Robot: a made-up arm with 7 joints.
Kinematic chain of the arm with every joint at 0, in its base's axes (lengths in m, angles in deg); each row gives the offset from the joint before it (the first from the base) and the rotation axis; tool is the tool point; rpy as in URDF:
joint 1: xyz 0 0 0 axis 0.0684 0.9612 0.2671
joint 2: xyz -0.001 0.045 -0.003 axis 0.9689 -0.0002 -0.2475
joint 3: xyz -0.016 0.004 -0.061 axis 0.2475 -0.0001 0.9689
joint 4: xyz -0.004 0 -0.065 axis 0.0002 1 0
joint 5: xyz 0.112 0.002 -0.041 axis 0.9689 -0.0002 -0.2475
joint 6: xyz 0.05 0 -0.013 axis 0.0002 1 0
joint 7: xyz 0.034 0 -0.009 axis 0.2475 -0.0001 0.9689
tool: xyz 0 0 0 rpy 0 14.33 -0.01
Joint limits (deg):
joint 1: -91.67..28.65
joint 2: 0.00..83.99
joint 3: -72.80..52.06
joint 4: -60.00..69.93
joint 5: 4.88..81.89
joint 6: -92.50..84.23
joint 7: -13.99..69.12
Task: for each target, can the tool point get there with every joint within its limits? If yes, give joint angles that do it. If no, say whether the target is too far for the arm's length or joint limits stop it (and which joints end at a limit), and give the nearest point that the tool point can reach.
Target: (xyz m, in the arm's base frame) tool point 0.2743 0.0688 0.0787
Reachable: yes | joints -76.90 7.06 34.08 18.53 59.61 -56.17 17.25
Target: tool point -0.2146 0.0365 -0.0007
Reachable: no: joint limits stop it (at a limit: joint 1, joint 2, joint 3, joint 4, joint 5) | nearest point -0.0881 0.0474 0.0840 | short by 0.153 m
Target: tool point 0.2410 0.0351 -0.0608
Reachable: yes | joints -48.38 66.57 -41.96 -7.34 28.14 -14.56 51.92
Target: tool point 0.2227 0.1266 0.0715
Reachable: yes | joints -46.95 47.26 11.37 -13.63 27.55 57.68 13.88
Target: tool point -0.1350 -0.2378 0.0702
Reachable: no: joint limits stop it (at a limit: joint 1, joint 2) | nearest point -0.0163 -0.1333 0.0273 | short by 0.164 m
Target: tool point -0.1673 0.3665 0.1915
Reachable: no: too far | nearest point -0.0287 0.2556 0.1806 | short by 0.178 m
